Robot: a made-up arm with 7 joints.
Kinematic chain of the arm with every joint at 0, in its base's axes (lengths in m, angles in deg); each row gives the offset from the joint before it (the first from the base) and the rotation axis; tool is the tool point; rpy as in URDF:
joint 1: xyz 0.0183 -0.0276 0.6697 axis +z
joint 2: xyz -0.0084 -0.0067 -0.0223 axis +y
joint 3: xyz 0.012 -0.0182 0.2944 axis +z
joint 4: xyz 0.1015 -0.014 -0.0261 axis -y
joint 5: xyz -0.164 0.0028 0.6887 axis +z
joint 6: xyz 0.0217 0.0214 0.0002 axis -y
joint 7: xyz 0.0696 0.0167 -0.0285 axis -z
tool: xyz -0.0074 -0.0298 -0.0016 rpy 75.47 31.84 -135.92
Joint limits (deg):
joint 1: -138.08..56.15
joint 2: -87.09..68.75
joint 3: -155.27..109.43
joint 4: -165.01..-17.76
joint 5: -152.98..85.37
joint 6: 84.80..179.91
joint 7: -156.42..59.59
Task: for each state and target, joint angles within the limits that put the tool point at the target. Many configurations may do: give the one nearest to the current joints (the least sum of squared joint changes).
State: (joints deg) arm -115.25 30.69 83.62 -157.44 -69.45 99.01 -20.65
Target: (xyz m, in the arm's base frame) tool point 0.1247 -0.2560 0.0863
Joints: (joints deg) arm -128.46 28.67 41.35 -164.93 -72.10 94.61 -23.66
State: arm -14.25 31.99 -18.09 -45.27 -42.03 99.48 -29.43
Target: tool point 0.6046 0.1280 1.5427
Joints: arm 20.50 12.16 -2.91 -32.24 -41.96 110.58 -48.79
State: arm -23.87 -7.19 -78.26 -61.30 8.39 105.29 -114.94
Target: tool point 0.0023 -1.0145 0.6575
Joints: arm -37.44 33.81 -60.44 -95.07 7.83 103.29 -114.97
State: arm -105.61 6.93 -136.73 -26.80 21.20 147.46 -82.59
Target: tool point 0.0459 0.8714 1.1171
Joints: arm -116.96 -8.52 -153.42 -83.10 22.17 158.70 -77.72
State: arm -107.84 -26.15 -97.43 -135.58 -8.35 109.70 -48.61
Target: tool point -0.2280 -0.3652 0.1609
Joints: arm -59.26 -49.35 -126.77 -164.41 -9.60 109.74 -53.95
